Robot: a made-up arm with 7 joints.
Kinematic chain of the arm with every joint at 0, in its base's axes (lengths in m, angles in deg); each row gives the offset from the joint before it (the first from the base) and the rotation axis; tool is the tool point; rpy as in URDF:
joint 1: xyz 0 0 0.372 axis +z
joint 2: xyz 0 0 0 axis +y
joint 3: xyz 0 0 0.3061 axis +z
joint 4: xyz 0.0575 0 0 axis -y
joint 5: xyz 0.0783 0 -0.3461 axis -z
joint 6: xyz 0 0 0 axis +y
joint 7: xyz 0.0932 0 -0.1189 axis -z
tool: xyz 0 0 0 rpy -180 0 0
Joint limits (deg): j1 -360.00..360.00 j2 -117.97..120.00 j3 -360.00..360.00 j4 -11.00..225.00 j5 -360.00..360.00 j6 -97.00..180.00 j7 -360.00..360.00
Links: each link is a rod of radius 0.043 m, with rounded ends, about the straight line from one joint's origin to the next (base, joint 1, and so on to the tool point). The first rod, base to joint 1, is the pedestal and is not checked.
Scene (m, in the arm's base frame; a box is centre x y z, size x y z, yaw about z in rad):
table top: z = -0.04
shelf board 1: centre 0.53 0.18 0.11 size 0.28 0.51 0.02 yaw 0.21
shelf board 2: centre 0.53 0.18 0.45 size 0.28 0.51 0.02 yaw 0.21
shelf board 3: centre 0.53 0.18 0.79 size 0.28 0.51 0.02 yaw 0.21
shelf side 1: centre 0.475 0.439 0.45 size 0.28 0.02 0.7 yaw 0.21
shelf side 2: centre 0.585 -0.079 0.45 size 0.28 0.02 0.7 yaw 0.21
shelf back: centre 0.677 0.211 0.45 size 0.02 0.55 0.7 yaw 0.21
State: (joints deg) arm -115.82 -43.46 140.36 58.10 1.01 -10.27 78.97
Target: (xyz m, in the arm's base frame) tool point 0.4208 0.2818 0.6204
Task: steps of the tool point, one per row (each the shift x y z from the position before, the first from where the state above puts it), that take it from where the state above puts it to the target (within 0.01 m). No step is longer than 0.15 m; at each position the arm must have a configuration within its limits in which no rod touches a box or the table.
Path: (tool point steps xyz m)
1: -0.0703 -0.0149 0.0029
2: -0.0794 -0.0153 -0.0007
3: -0.0852 -0.0199 -0.0022
4: 0.0017 0.0425 0.0821
5: -0.0091 0.0196 0.0933
6: -0.0203 -0.0059 0.0967
7: -0.0316 -0.0315 0.0914
8: 0.0701 0.0210 0.0047
9: 0.0694 0.0140 -0.0008
10: 0.0653 0.0086 -0.0039

